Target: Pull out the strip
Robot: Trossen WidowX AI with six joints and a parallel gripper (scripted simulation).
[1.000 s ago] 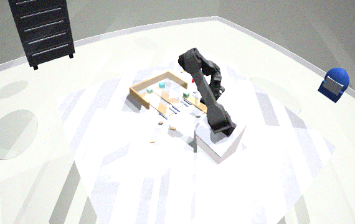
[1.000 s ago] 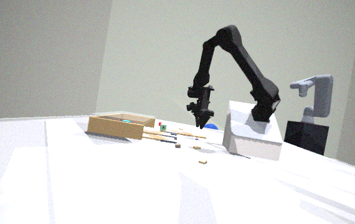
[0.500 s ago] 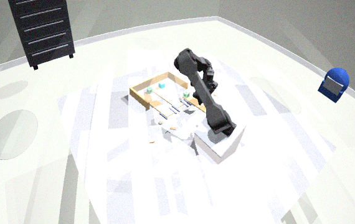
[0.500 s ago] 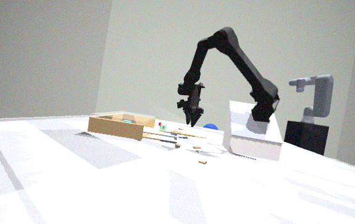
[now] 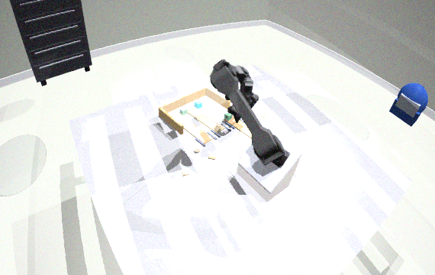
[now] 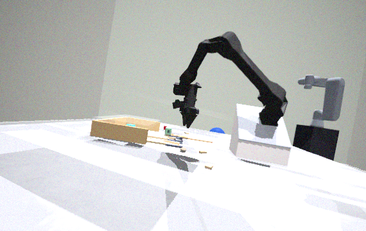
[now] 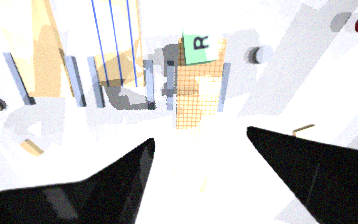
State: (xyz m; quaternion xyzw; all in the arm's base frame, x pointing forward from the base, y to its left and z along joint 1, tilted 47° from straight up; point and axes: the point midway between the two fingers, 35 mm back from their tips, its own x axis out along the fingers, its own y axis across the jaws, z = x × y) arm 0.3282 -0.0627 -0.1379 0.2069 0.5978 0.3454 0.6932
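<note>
My gripper tip is now 20 mm past the orange gridded strip, 10 mm to the left of it and 50 mm above it.
</note>
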